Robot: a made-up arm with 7 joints.
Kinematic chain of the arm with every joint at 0, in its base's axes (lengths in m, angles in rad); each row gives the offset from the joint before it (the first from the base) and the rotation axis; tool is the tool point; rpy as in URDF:
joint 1: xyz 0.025 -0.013 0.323 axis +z
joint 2: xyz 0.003 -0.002 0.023 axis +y
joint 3: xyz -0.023 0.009 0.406 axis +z
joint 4: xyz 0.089 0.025 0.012 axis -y
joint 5: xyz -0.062 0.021 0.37 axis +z
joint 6: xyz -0.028 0 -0.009 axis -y
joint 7: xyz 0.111 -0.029 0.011 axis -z
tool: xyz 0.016 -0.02 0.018 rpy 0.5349 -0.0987 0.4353
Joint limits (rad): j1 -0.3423..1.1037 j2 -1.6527..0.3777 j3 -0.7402..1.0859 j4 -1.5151..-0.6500 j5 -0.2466..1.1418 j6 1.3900..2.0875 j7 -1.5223..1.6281
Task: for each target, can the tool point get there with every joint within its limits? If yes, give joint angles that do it. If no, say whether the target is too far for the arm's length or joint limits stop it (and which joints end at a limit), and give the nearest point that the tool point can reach.
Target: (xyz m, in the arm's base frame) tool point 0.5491 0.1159 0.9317
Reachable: yes | joints 0.6346 0.0183 -0.3133 -1.4297 0.7186 1.8875 -0.5276
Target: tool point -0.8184 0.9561 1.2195
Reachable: no: too far | nearest point -0.5128 0.5207 0.8818 | short by 0.630 m
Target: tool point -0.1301 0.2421 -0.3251
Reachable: no: joint limits stop it (at a limit: joint 1, joint 2, joint 3, joint 4, joint 5, joint 6, joint 7) | nearest point -0.7116 0.4704 0.3277 | short by 0.904 m
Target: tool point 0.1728 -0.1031 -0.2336
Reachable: no: joint limits stop it (at a limit: joint 1, joint 2, joint 4, joint 5, joint 6) | nearest point 0.6398 -0.2882 0.5889 | short by 0.964 m
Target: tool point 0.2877 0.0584 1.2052
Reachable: yes | joints -0.1362 -0.1249 0.3198 -0.8461 0.5147 1.6765 -0.4535
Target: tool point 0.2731 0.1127 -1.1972
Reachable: no: too far | nearest point 0.6340 0.2955 0.5844 | short by 1.827 m
